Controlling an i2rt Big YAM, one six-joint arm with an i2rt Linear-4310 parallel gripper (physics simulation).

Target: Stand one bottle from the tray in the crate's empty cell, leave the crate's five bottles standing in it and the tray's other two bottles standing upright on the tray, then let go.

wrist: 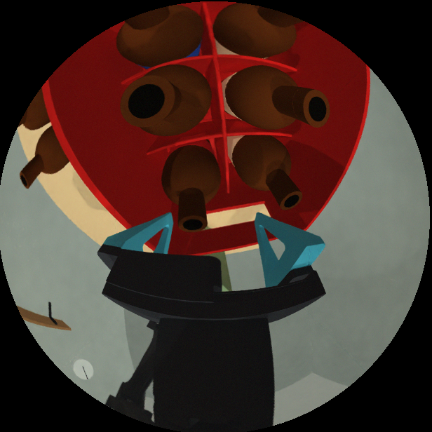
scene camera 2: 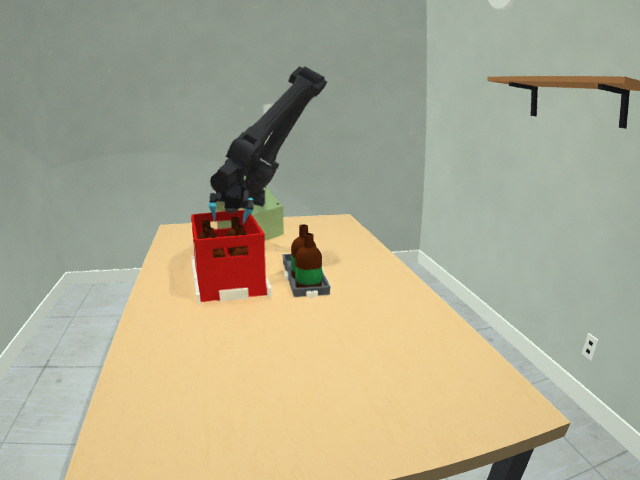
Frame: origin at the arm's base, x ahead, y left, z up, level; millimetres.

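Seen in the pictures: gripper, between the fingertips: (scene camera 2: 229, 222).
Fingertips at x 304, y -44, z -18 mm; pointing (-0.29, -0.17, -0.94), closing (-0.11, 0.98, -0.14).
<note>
Pixels of each thing's top centre, then the offset from my fingertips to it. "spot": a spot on its surface instead.
- red crate, centre of its top: (scene camera 2: 224, 223) dx +111, dy -2, dz +28 mm
- dark tray, a spot on its surface: (scene camera 2: 325, 290) spot: dx +234, dy +280, dz -133 mm
The red crate (scene camera 2: 230, 273) (wrist: 350, 120) stands on the table. In the wrist view each of its six cells holds a brown bottle. The bottle in the near left cell (wrist: 191, 175) stands low between the dividers, its neck close to the fingers. The bottle beside it (wrist: 261, 162) stands in the near right cell. My gripper (scene camera 2: 230, 214) (wrist: 213, 216) is open above the crate's far end, with no bottle held between its blue fingers. Two brown bottles with green labels (scene camera 2: 309, 263) (wrist: 52, 150) stand upright on the dark tray (scene camera 2: 325, 290), right of the crate in the scene view.
White corner pieces (scene camera 2: 233, 294) lie around the crate's foot, and small white blocks (scene camera 2: 311, 293) sit at the tray. A green box-like block (scene camera 2: 272, 222) stands behind the crate. A wooden shelf (scene camera 2: 563, 81) is on the right wall. The crate's walls rise around the bottles.
</note>
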